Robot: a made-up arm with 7 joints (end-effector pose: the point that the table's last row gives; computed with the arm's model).
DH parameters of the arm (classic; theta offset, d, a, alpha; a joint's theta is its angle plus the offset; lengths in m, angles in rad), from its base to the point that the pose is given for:
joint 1: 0 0.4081 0 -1.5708
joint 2: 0 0 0 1.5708
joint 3: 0 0.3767 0.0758 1.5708
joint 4: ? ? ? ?
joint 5: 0 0.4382 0 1.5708
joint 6: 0 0 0.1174 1.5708
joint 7: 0 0 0 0
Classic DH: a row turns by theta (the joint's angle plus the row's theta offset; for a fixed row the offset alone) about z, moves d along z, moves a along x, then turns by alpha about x.
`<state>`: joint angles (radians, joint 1 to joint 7).
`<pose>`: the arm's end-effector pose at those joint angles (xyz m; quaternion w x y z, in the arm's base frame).
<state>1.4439 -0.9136 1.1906 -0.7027 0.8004 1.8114 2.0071</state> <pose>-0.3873 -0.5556 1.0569 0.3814 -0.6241 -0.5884 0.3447</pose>
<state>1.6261 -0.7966 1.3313 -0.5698 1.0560 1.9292 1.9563</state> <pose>-0.2267 -0.5869 1.1089 0.1838 -0.4678 -0.7064 0.4984</pose>
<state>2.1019 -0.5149 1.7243 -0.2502 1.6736 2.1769 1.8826</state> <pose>0.0938 -0.4210 1.2287 0.4346 0.0199 0.6719 -0.5993</pose>
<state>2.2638 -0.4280 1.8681 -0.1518 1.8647 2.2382 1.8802</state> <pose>0.1401 -0.3261 1.2553 0.6237 -0.1071 0.5794 -0.5136</pose>
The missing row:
joint 4: 0 0 -0.0941 -1.5708
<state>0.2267 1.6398 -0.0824 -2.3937 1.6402 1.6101 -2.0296</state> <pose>0.0080 -0.0470 -0.1132 0.6138 -0.7573 0.0813 0.2077</pose>
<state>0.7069 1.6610 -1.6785 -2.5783 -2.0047 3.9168 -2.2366</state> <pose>0.2874 -0.1780 0.3569 0.3667 0.2222 -0.8507 0.3042</pose>
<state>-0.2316 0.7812 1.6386 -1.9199 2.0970 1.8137 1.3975</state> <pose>0.3107 0.5660 0.6073 0.0553 -0.1474 0.2016 0.9667</pose>
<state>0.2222 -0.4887 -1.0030 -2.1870 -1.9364 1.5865 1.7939</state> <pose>0.3191 -0.4310 0.6725 0.6164 0.3712 -0.6281 0.2962</pose>
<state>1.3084 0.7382 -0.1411 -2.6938 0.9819 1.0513 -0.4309</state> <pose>0.0594 0.2081 0.0984 0.0252 -0.4783 -0.0266 0.8774</pose>
